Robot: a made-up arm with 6 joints.
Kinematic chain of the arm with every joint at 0, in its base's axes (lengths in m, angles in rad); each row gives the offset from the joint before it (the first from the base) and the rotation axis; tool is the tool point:
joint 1: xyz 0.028 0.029 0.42 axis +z
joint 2: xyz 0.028 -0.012 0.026 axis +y
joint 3: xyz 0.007 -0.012 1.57 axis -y
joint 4: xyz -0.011 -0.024 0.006 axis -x
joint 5: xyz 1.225 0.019 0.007 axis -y
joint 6: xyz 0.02 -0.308 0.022 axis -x
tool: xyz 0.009 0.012 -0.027
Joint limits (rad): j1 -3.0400..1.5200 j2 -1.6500..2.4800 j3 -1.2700..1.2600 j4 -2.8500..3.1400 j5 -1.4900..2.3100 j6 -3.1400..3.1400
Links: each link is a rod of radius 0.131 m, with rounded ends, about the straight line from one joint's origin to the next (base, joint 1, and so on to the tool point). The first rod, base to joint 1, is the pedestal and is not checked.
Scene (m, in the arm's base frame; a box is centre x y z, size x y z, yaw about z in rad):
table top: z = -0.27
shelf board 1: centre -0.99 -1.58 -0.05 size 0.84 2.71 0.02 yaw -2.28
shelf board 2: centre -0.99 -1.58 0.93 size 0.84 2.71 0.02 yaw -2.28
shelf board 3: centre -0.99 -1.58 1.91 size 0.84 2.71 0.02 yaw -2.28
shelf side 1: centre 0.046 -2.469 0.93 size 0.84 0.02 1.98 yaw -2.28
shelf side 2: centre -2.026 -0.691 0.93 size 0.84 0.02 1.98 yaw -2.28
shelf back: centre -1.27 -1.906 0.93 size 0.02 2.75 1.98 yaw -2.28
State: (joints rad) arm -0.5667 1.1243 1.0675 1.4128 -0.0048 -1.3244
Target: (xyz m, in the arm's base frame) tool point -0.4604 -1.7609 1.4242
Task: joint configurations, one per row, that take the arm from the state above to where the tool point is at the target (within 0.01 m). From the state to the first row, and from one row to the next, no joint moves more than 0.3 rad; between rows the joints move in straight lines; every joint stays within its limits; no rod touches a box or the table.
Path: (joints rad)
1: -0.7352 0.9573 0.7966 1.3801 -0.0035 -1.3189
2: -0.9037 0.7903 0.5256 1.3473 -0.0022 -1.3135
3: -1.0721 0.6234 0.2547 1.3146 -0.0008 -1.3080
4: -1.2406 0.4564 -0.0163 1.2818 0.0005 -1.3026
5: -1.4091 0.2894 -0.2872 1.2491 0.0018 -1.2971
6: -1.5776 0.1224 -0.5582 1.2164 0.0031 -1.2917
7: -1.6768 0.2684 -0.3584 1.2043 -0.0011 -1.2919
8: -1.7760 0.4145 -0.1587 1.1923 -0.0054 -1.2922

